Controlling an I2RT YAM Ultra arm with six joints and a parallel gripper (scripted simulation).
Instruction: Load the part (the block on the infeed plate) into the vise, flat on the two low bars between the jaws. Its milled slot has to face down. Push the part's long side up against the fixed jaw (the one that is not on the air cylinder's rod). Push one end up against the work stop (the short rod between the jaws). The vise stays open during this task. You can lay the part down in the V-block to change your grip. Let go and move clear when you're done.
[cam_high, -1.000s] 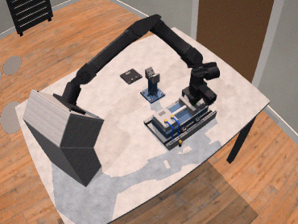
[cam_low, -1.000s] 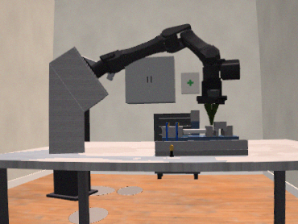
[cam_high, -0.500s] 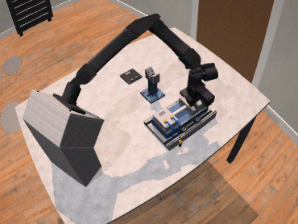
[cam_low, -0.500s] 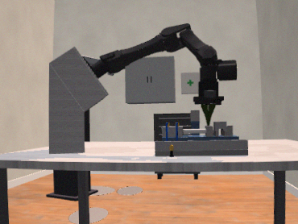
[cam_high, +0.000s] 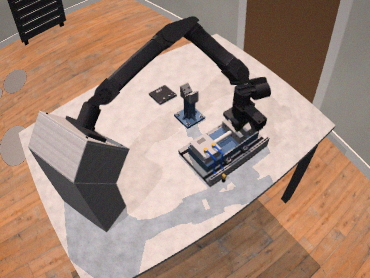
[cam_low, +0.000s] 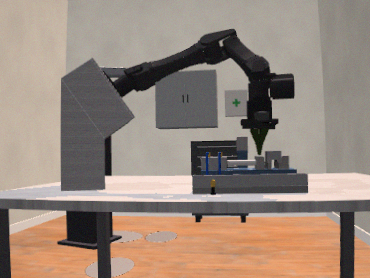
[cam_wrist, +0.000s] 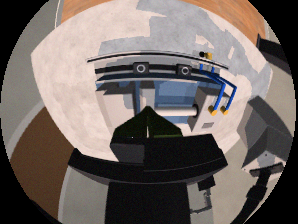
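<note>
Now: hand 3 cm above the moving jaw and 2 cm to the right of it. From my hand the other things lie so: grey part: 4 cm ahead, 2 cm below, 1 cm to the left; fixed jaw: 6 cm ahead, 4 cm to the left, 3 cm below; air cylinder rod: 5 cm behind, 3 cm below, 1 cm to the left.
</note>
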